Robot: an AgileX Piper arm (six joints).
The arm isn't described. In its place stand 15 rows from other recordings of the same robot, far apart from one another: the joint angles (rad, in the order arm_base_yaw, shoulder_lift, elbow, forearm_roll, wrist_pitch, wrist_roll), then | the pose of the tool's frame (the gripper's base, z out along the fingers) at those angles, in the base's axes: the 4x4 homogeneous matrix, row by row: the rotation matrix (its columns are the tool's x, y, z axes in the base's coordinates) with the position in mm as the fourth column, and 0 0 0 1 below.
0.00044 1.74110 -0.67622 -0.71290 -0.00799 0.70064 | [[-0.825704 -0.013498 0.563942 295.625], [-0.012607 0.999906 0.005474 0.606], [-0.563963 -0.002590 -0.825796 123.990], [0 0 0 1]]
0.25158 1.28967 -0.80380 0.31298 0.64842 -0.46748 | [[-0.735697 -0.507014 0.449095 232.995], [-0.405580 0.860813 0.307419 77.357], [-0.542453 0.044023 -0.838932 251.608], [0 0 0 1]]
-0.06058 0.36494 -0.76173 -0.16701 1.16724 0.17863 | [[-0.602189 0.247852 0.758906 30.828], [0.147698 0.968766 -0.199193 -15.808], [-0.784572 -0.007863 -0.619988 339.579], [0 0 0 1]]
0.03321 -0.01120 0.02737 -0.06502 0.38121 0.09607 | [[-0.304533 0.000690 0.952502 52.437], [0.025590 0.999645 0.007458 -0.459], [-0.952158 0.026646 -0.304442 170.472], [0 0 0 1]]
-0.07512 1.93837 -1.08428 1.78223 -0.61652 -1.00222 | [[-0.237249 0.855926 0.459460 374.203], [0.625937 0.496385 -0.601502 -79.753], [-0.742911 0.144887 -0.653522 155.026], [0 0 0 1]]
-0.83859 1.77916 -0.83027 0.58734 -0.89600 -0.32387 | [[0.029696 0.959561 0.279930 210.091], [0.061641 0.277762 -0.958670 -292.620], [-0.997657 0.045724 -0.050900 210.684], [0 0 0 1]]
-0.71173 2.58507 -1.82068 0.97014 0.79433 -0.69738 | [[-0.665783 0.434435 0.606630 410.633], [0.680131 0.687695 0.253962 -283.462], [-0.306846 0.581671 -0.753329 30.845], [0 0 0 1]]
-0.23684 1.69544 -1.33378 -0.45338 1.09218 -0.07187 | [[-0.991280 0.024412 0.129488 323.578], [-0.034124 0.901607 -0.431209 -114.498], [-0.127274 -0.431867 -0.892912 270.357], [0 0 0 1]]
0.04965 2.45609 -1.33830 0.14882 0.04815 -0.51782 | [[-0.801611 -0.366978 0.471962 433.339], [-0.401110 0.915519 0.030597 22.183], [-0.443318 -0.164781 -0.881088 -12.031], [0 0 0 1]]
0.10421 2.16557 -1.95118 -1.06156 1.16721 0.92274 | [[-0.668966 0.617056 0.414399 477.048], [0.112715 0.635285 -0.764008 -23.575], [-0.734697 -0.464386 -0.494536 280.267], [0 0 0 1]]
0.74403 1.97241 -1.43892 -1.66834 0.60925 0.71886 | [[-0.015438 -0.318817 0.947690 367.011], [-0.936207 0.337432 0.098267 267.394], [-0.351110 -0.885718 -0.303688 251.803], [0 0 0 1]]
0.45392 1.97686 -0.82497 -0.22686 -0.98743 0.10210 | [[-0.065490 -0.600510 0.796931 331.186], [-0.058587 0.799581 0.597693 180.593], [-0.996132 -0.007547 -0.087546 150.560], [0 0 0 1]]
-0.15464 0.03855 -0.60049 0.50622 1.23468 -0.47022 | [[-0.416671 -0.385533 0.823256 -18.204], [-0.191803 0.922512 0.334938 44.995], [-0.888593 -0.018345 -0.458330 299.856], [0 0 0 1]]
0.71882 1.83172 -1.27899 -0.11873 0.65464 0.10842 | [[-0.685173 -0.623397 0.376715 293.242], [-0.580866 0.779704 0.233786 247.861], [-0.439468 -0.058637 -0.896342 211.399], [0 0 0 1]]
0.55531 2.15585 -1.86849 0.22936 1.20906 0.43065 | [[-0.997507 -0.064454 0.028736 375.024], [-0.054428 0.961860 0.268072 255.450], [-0.044918 0.265840 -0.962970 221.168], [0 0 0 1]]
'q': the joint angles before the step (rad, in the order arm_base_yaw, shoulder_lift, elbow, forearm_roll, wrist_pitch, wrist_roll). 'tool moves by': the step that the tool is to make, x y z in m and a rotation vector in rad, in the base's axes. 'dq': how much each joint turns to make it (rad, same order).
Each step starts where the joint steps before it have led.
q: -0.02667 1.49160 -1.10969 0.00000 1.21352 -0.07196
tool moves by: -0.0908 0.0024 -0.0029 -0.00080 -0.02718 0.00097
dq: -0.00013 -0.33610 0.30572 0.00001 0.00319 -0.00111
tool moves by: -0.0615 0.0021 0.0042 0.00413 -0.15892 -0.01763
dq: -0.00033 -0.30914 0.15459 0.00574 -0.00425 0.01644
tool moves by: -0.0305 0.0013 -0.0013 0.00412 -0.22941 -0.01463
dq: 0.00153 -0.22362 0.09513 0.00445 -0.10086 0.01617
